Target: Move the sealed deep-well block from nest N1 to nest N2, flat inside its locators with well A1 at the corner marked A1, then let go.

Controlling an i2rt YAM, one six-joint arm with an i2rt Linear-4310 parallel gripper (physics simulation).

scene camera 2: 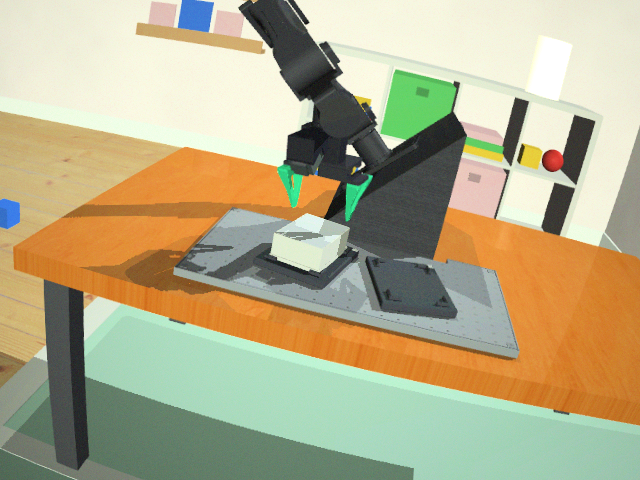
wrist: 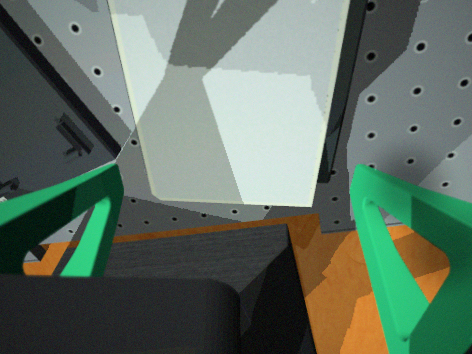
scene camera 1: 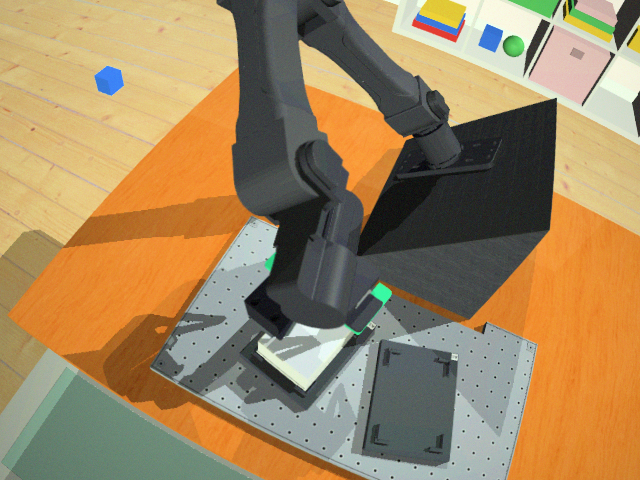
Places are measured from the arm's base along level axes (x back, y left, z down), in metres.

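Pixels of known places: gripper, between the fingertips: (scene camera 2: 320, 213) (wrist: 236, 177); arm's base, origin of its link: (scene camera 2: 382, 164) (scene camera 1: 448, 160).
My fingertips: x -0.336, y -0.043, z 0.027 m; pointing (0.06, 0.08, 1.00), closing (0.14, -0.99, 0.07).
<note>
For each thing: its top centre in the pictures, then the offset to it from my fingertips. "spot": a spot on its surface instead. Level surfaces: height alone.
- pale deep-well block, centre of its top: (wrist: 227, 91) (scene camera 1: 313, 327) (scene camera 2: 314, 229) dx -0.028, dy +0.001, dz +0.020 m
- dark nest N2, centre of its top: (scene camera 1: 416, 398) (scene camera 2: 410, 278) dx -0.027, dy +0.172, dz +0.056 m
- small pale label, a spot on its surface: (scene camera 1: 454, 356) spot: dx +0.063, dy +0.197, dz +0.061 m
- grey perforated plate, centre of its top: (wrist: 107, 91) (scene camera 1: 363, 362) (scene camera 2: 357, 269) dx -0.012, dy +0.082, dz +0.073 m
- orange table, height of its surface: dz +0.086 m
The pale deep-well block (scene camera 1: 310, 361) (scene camera 2: 309, 241) (wrist: 270, 130) sits in the dark left nest, N1 (scene camera 1: 306, 400) (scene camera 2: 321, 280) (wrist: 344, 100). Its smooth top shows no readable well marks. The dark nest N2 (scene camera 1: 413, 403) (scene camera 2: 408, 284) (wrist: 35, 100) is to the right in the scene views, with raised corner locators and no block on it. A small pale label (scene camera 1: 454, 356) marks one of its corners. My gripper (scene camera 2: 321, 213) (wrist: 236, 177) is open above the block's end nearest the pedestal, one green finger toward each long side, with nothing between the fingertips. The arm hides part of the block in scene camera 1.
Both nests stand on a grey perforated plate (scene camera 1: 341, 439) (scene camera 2: 232, 286) on the orange table (scene camera 1: 170, 165) (scene camera 2: 542, 289). The arm's black pedestal (scene camera 1: 454, 206) (scene camera 2: 398, 222) (wrist: 200, 250) rises just behind the plate. A shelf unit stands beyond the table.
</note>
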